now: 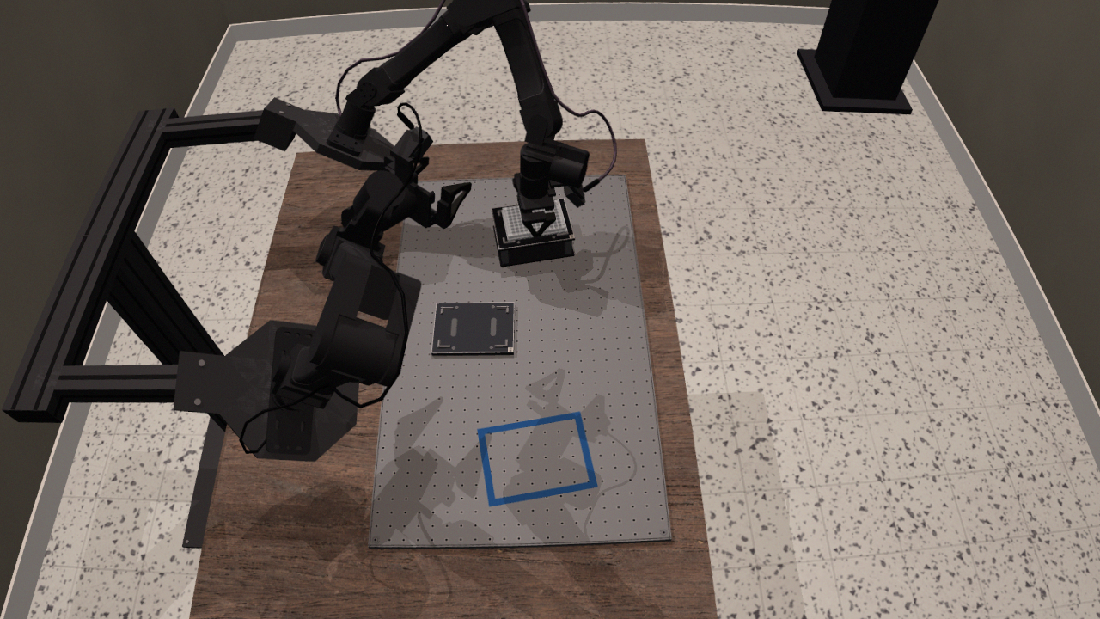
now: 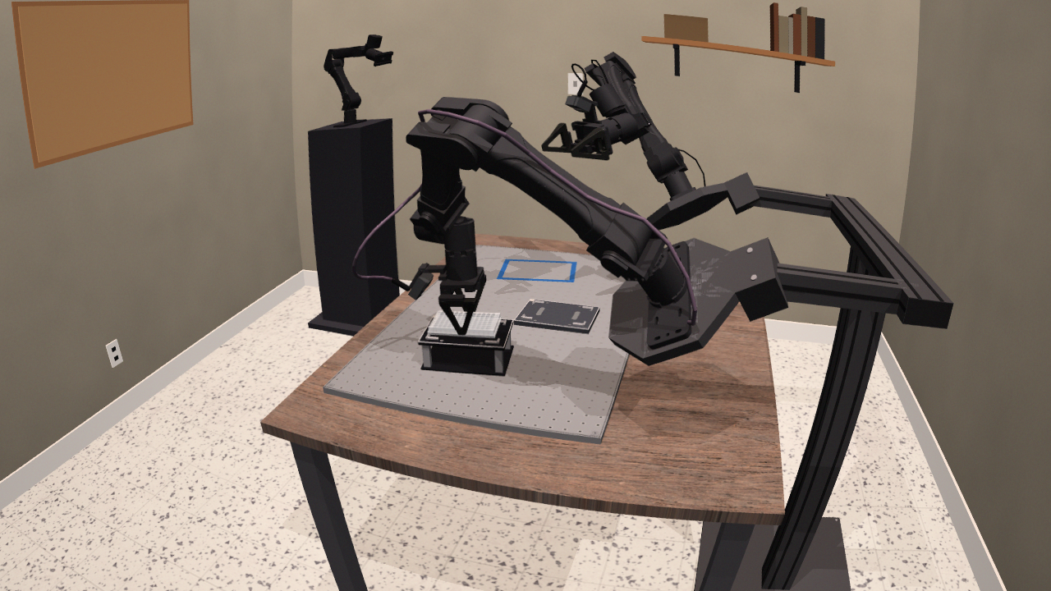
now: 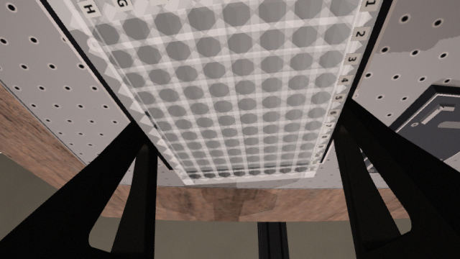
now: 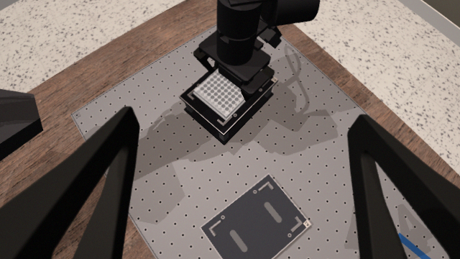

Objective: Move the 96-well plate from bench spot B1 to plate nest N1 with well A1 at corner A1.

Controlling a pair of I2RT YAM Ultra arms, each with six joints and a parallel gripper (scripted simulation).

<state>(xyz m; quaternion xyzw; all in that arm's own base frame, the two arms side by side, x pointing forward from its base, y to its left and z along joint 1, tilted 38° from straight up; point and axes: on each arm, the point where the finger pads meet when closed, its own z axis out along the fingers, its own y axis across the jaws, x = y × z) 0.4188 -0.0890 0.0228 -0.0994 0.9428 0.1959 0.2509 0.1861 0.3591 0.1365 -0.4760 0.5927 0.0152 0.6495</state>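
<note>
Now: left hand 20 mm above the raised black nest. The rest, counted from my left hand: clear 96-well plate: right at my left hand.
</note>
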